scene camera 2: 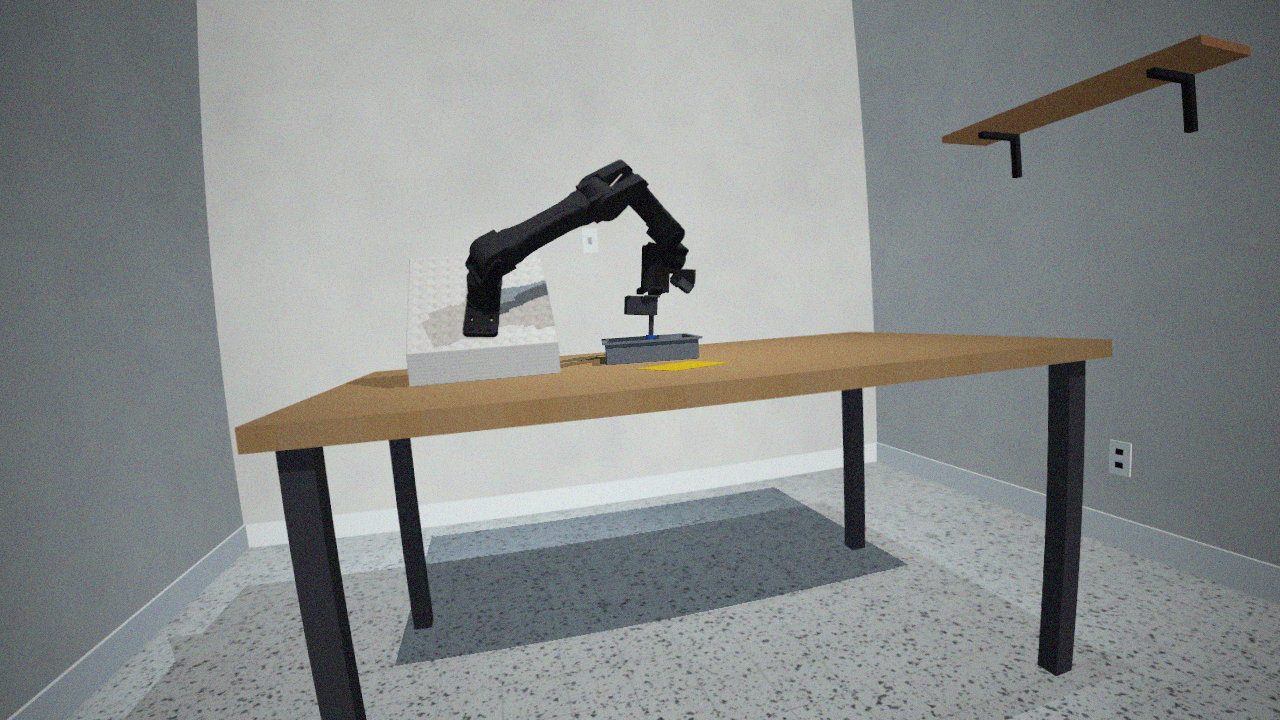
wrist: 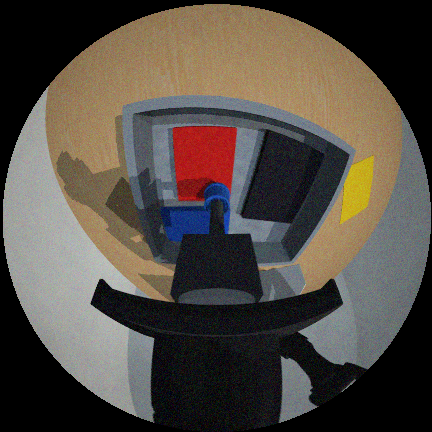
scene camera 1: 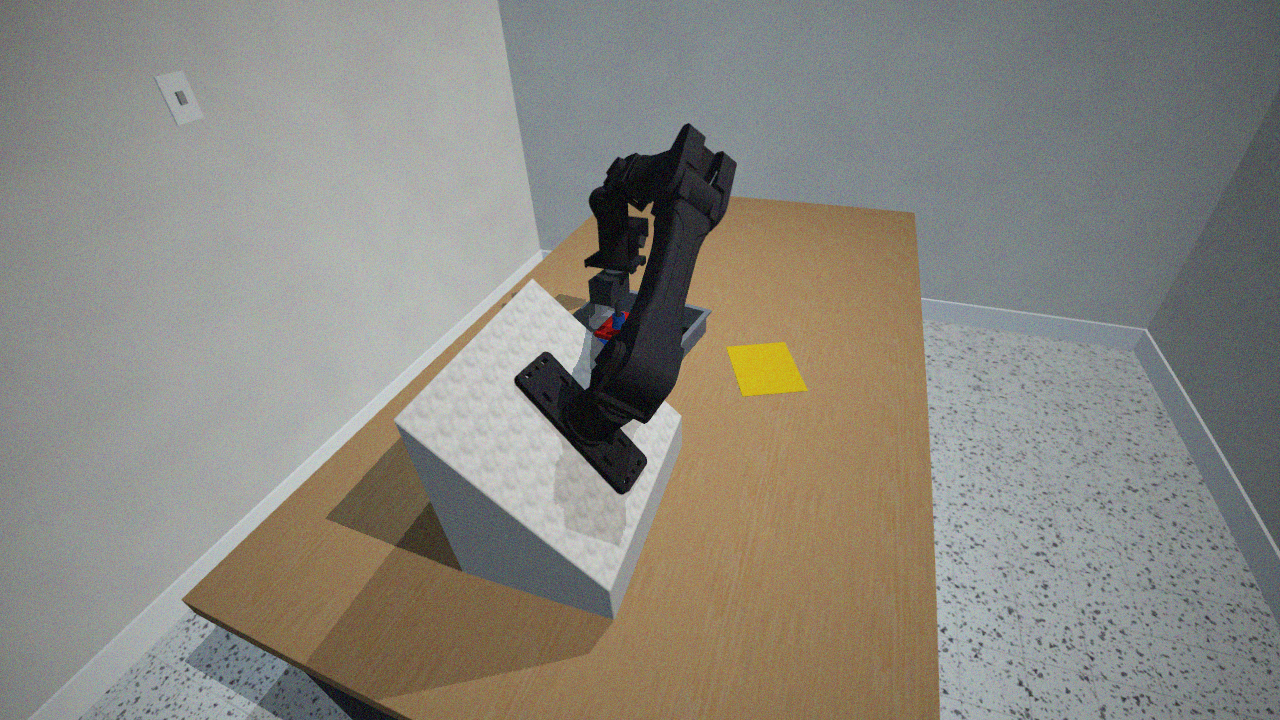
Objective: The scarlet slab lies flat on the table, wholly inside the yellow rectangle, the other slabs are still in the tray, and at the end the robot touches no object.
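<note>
Scarlet slab (wrist: 203,154), blue slab (wrist: 177,220), black slab (wrist: 285,169), yellow rectangle (wrist: 356,188). The rectangle again (scene camera 1: 760,369). Scene camera 2 misses the scarlet slab, hidden by a grey tray. Blue slab hidden in scene camera 2 by a grey tray.
</note>
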